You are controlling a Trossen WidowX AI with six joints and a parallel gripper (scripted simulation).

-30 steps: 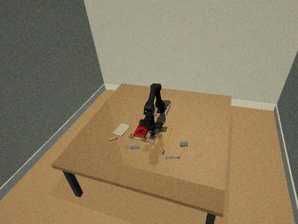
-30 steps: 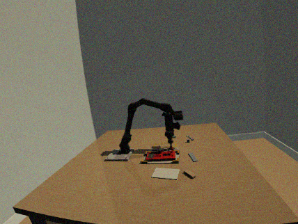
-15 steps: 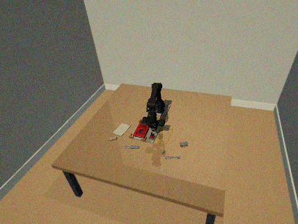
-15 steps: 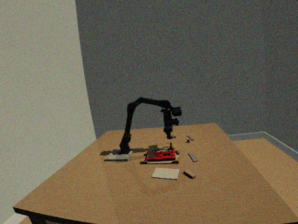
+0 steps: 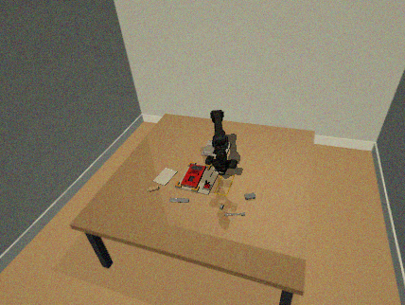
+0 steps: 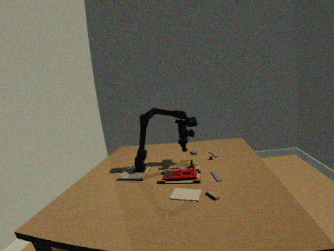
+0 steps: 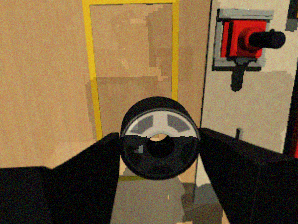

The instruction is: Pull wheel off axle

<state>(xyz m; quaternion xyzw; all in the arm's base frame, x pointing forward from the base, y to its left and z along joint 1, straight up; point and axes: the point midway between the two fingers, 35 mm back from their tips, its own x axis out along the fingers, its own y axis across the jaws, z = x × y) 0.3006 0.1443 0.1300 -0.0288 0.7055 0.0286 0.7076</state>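
Now: the dark upright axle 9 cm to the right of my gripper tip, 8 cm below it and 6 cm ahead of it. Round my gripper tip: grey plate (18 cm to the right, 10 cm below); then white card (40 cm to the right, 11 cm below, 5 cm ahead); then wheel (right at my gripper tip).
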